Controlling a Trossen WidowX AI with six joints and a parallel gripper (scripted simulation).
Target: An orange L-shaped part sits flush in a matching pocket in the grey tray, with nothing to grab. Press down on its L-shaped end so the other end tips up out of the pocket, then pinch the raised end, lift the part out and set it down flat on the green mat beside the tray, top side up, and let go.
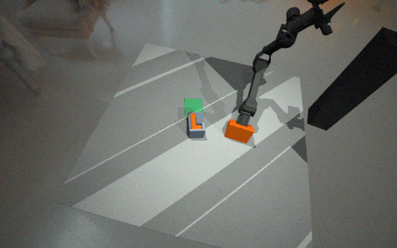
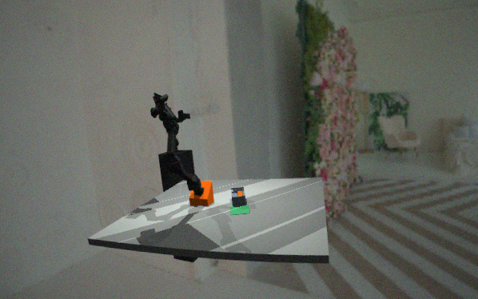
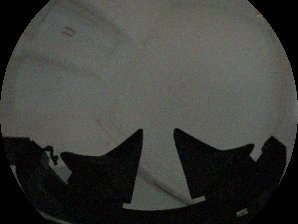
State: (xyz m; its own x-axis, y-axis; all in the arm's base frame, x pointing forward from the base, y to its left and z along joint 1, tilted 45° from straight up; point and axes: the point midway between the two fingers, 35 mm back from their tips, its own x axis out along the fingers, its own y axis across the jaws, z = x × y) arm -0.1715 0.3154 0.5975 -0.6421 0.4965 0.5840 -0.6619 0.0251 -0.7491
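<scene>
Now: gripper tip 730 mm above the orange L-shaped part, 400 mm short of it and 280 mm to the right of it. Round my gripper tip: grey tray 790 mm below, 400 mm ahead, 280 mm to the left; then green mat 790 mm below, 470 mm ahead, 140 mm to the left.
</scene>
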